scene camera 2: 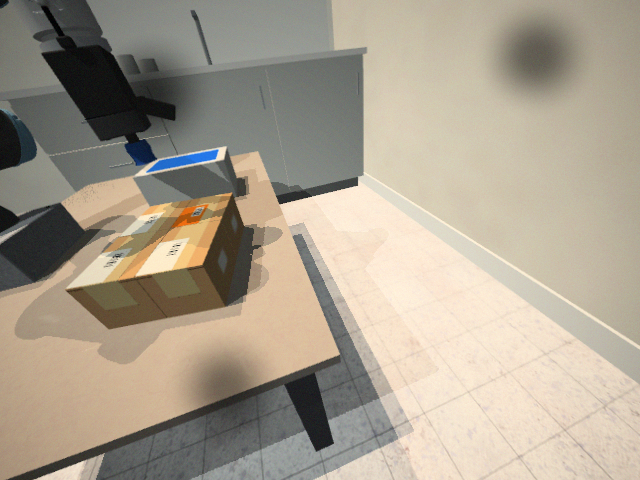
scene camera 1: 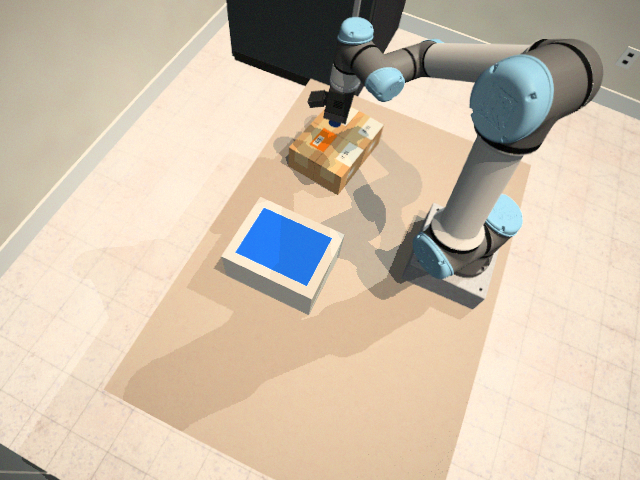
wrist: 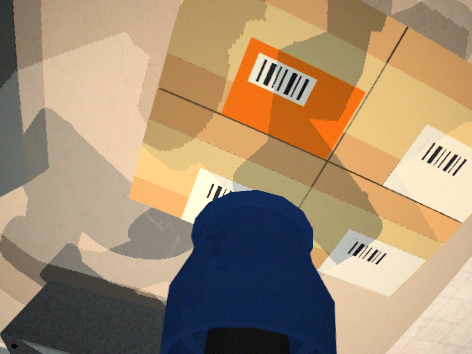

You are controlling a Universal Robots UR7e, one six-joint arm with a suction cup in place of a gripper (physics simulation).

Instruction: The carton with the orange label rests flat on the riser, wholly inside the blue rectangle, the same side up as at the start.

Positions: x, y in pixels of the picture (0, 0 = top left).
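Riser: in the wrist view (20, 167), in scene camera 1, in scene camera 2. Same spot on the riser: (scene camera 1: 289, 257) and (scene camera 2: 178, 159).
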